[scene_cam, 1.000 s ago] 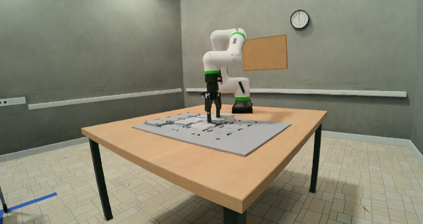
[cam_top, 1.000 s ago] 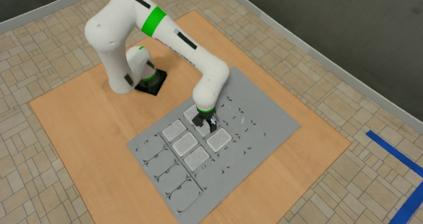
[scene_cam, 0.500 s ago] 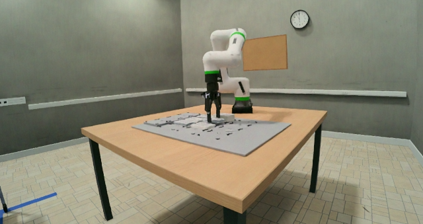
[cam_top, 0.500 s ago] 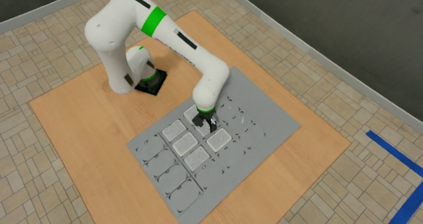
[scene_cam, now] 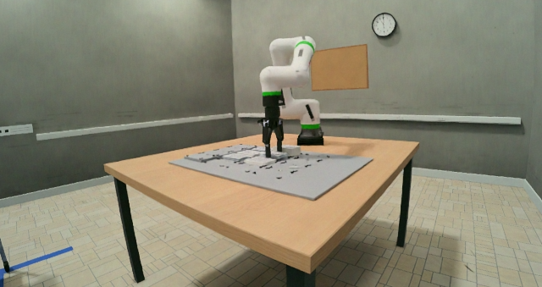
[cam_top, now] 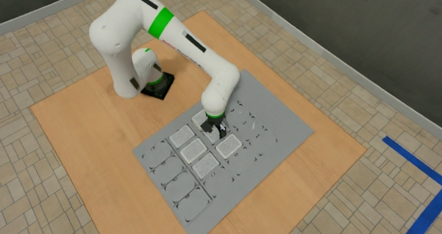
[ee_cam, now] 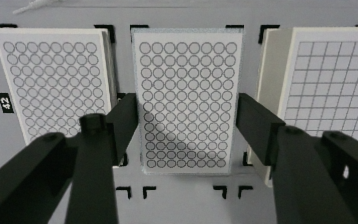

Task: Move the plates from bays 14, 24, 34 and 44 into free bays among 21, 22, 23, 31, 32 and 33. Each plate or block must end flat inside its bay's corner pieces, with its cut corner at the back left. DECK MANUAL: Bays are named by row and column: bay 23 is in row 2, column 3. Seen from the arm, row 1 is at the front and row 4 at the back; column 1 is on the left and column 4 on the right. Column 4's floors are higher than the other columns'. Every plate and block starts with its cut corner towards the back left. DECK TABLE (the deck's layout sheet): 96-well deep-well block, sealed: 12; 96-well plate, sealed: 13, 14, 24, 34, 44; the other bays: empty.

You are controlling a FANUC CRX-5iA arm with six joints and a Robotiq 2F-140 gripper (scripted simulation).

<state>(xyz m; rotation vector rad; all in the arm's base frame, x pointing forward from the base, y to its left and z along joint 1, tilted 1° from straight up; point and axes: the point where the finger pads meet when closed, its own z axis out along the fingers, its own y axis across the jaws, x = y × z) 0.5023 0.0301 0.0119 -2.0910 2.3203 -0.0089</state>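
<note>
Right now my hand is 11 cm past the sealed deep-well block, 2 cm above it and 1 cm to the right of it. The rest, counted from my hand: sealed 96-well plate 2 cm below.
</note>
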